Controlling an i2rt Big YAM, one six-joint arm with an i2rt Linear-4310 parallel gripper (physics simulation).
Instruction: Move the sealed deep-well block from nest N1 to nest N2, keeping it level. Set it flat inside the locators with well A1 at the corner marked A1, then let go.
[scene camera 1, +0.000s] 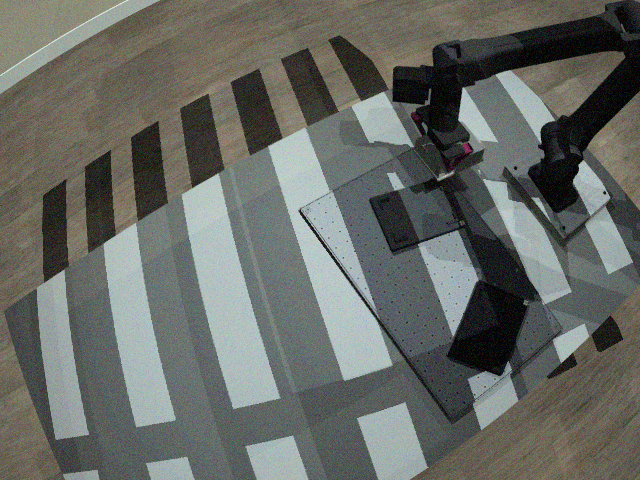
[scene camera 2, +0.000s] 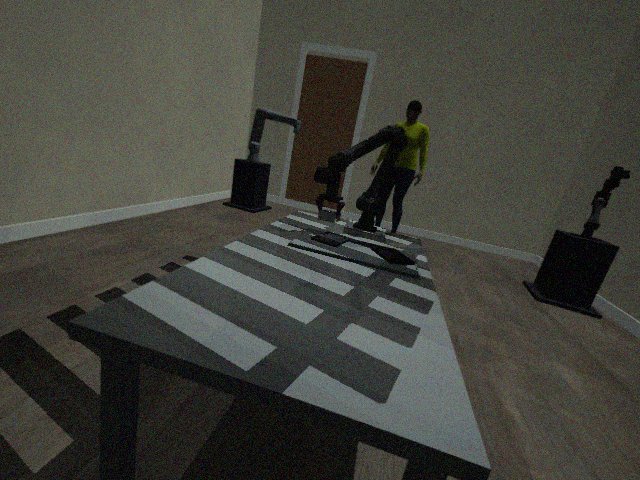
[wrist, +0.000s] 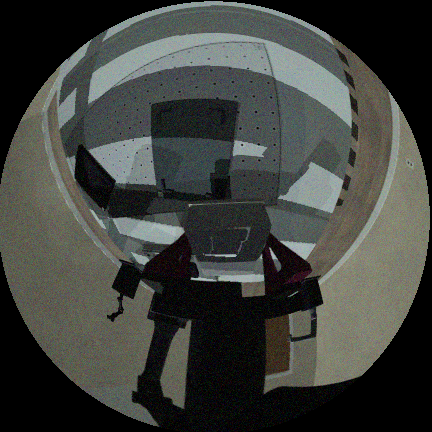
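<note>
My gripper is shut on the grey deep-well block, which hangs between the dark red fingers and looks about level. The block is above the board's back end, beside the nearer nest. That nest is a dark flat plate with low corner locators; no block sits in it. A second, nearly black plate lies farther along the board, turned at an angle. Nest labels and the A1 mark cannot be read.
Both plates are on a perforated board. The arm's base plate is beside the board. Striped light and shadow cross the striped-looking table. A person in yellow and two pedestal-mounted arms stand beyond the table.
</note>
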